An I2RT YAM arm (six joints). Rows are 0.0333 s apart.
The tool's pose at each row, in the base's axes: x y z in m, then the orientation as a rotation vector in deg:
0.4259 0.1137 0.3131 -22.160 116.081 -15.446
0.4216 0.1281 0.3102 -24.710 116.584 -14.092
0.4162 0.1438 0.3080 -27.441 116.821 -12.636
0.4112 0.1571 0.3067 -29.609 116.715 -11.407
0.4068 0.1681 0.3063 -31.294 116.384 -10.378
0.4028 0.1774 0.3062 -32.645 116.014 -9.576
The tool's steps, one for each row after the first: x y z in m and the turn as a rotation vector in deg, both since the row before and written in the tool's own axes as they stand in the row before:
-0.0013 0.0150 -0.0028 -2.143 0.261 -1.200
-0.0022 0.0162 -0.0036 -2.237 0.031 -1.306
-0.0024 0.0137 -0.0031 -1.768 -0.242 -1.037
-0.0026 0.0112 -0.0028 -1.376 -0.422 -0.807
-0.0025 0.0095 -0.0025 -1.070 -0.419 -0.672

